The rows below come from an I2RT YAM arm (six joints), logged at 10 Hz.
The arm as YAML. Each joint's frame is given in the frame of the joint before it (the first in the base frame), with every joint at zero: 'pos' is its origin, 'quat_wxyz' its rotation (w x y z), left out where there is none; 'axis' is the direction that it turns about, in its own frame. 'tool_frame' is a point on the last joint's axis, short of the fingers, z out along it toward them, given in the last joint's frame.
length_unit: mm
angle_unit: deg
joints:
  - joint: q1
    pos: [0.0, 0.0, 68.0]
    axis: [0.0, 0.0, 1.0]
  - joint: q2
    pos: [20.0, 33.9, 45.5]
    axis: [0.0, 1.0, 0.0]
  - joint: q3
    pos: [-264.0, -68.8, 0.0]
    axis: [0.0, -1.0, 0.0]
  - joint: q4
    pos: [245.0, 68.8, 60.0]
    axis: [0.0, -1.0, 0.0]
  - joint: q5
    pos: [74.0, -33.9, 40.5]
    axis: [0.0, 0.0, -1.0]
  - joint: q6
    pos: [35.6, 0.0, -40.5]
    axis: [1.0, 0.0, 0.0]
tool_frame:
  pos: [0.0, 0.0, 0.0]
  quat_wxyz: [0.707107, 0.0, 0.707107, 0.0]
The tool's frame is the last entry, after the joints.
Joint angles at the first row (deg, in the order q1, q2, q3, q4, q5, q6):
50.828, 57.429, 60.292, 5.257, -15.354, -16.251
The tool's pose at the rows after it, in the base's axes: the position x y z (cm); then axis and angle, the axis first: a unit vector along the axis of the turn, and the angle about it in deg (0 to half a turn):
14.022, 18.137, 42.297, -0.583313, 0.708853, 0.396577, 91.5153
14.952, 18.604, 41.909, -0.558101, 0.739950, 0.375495, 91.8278
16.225, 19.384, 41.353, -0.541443, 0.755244, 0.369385, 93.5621
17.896, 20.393, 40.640, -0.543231, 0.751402, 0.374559, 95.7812
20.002, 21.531, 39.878, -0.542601, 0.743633, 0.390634, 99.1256
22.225, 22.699, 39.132, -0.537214, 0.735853, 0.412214, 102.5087
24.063, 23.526, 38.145, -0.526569, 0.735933, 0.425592, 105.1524
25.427, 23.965, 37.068, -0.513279, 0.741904, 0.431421, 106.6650
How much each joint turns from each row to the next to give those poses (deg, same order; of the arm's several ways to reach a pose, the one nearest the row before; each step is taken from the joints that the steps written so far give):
-0.218, 0.349, 0.109, 0.021, 4.458, 0.459
-0.612, 1.838, 0.461, 0.066, 2.732, 0.896
-1.071, 2.883, 0.872, 0.218, 0.022, 1.399
-1.639, 3.892, 1.182, 1.050, -2.928, 0.743
-2.033, 4.916, 2.185, 0.676, -4.416, 1.552
-1.837, 5.270, 2.755, 0.832, -4.415, 2.055
-1.398, 4.151, 1.659, 1.050, -2.731, 1.858
-1.071, 2.843, 0.374, 1.551, -1.159, 1.508

